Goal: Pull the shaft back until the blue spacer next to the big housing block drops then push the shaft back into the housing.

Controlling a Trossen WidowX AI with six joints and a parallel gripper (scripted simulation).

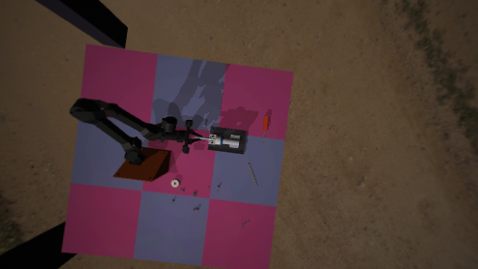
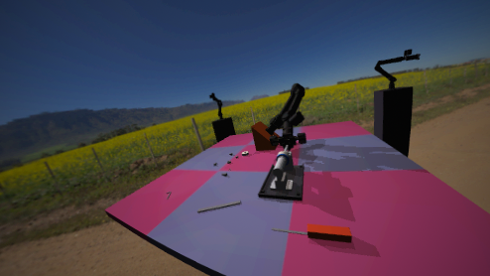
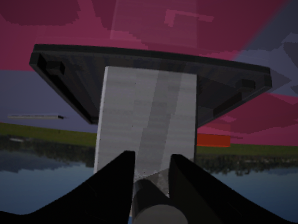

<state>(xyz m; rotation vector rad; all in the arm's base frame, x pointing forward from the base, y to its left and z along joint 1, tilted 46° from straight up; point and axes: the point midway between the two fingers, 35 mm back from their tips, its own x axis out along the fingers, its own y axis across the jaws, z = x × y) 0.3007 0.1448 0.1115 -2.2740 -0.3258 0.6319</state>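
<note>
Now: the blue spacer 120 mm ahead of my gripper tip and 20 mm above it. Round my gripper tip: white ring (320 mm to the right, 130 mm behind, 60 mm below); screwdriver (370 mm ahead, 110 mm to the left, 60 mm below).
</note>
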